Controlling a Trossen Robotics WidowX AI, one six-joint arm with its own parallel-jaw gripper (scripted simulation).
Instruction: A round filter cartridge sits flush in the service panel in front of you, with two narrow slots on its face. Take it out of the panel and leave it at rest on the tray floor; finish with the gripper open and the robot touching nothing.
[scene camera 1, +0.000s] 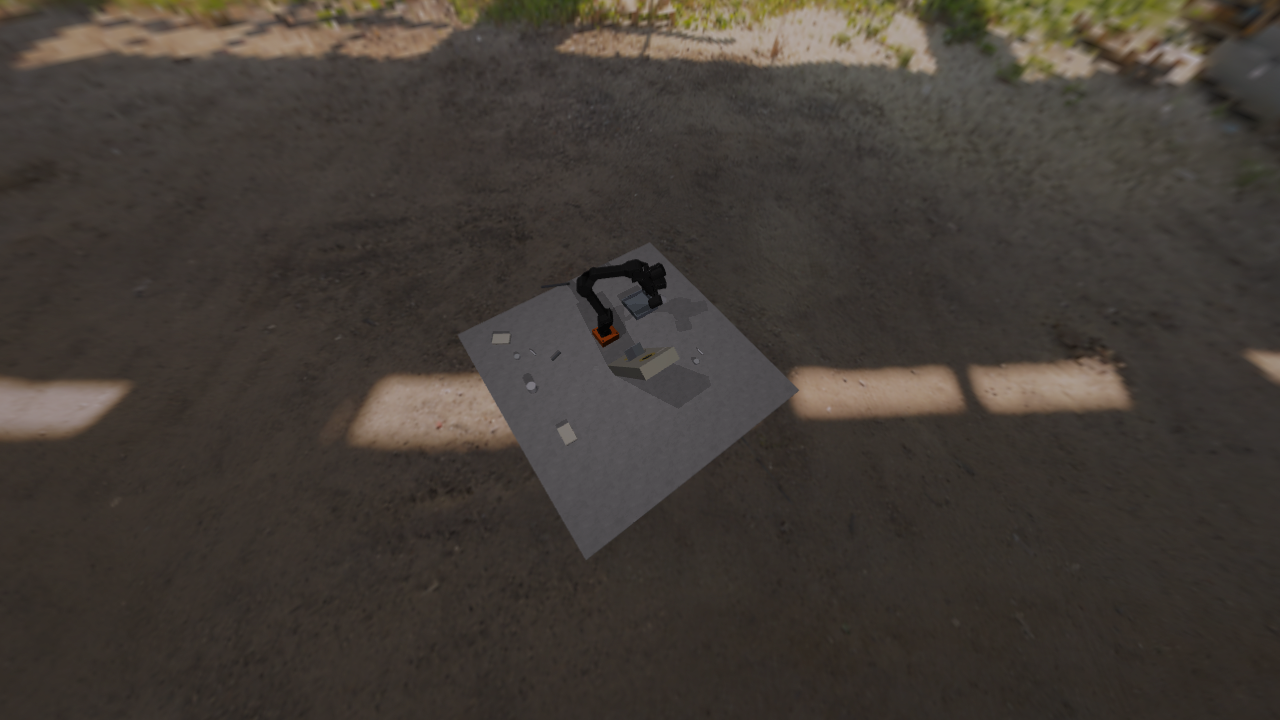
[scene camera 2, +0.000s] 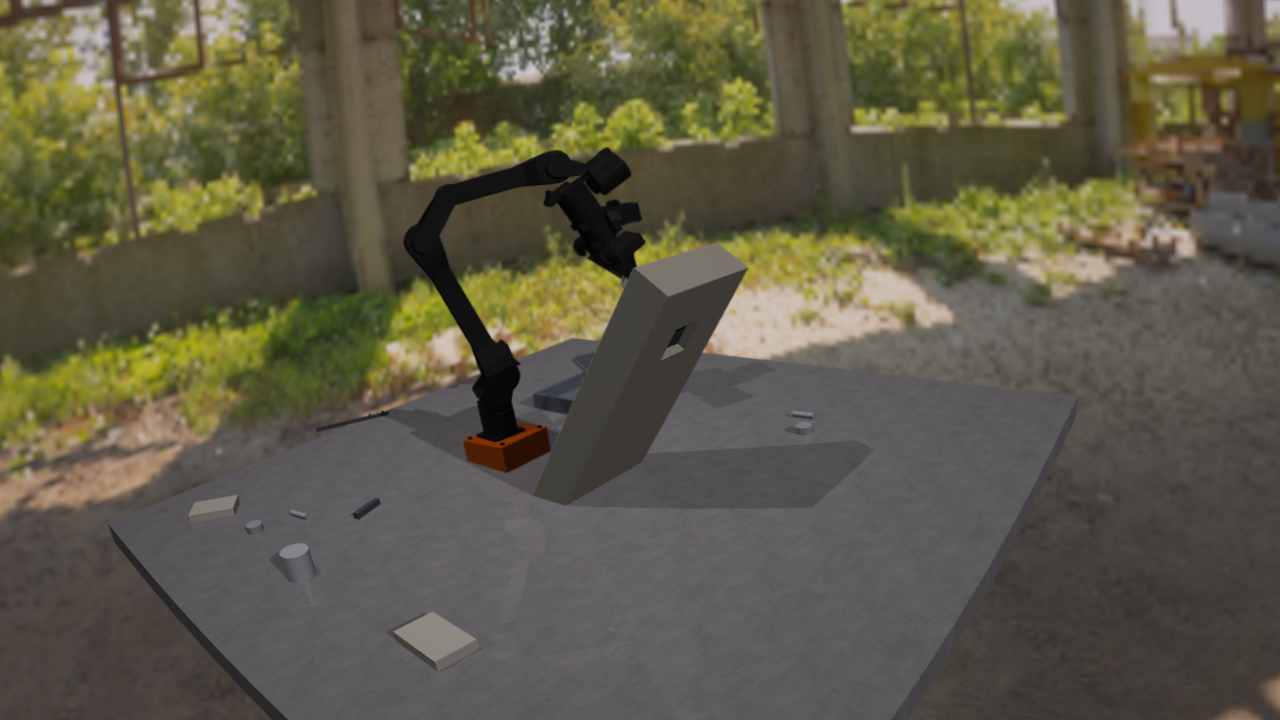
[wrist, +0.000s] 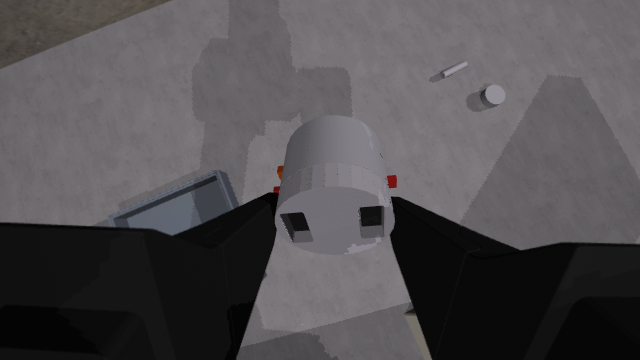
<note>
In view: my gripper (scene camera 2: 633, 281), a grey round filter cartridge (wrist: 334, 198), a service panel (scene camera 2: 669, 309) and a blue-grey tray (scene camera 2: 558, 398).
My gripper also shows in the wrist view (wrist: 333, 205). The blue-grey tray also shows in the wrist view (wrist: 200, 200).
</note>
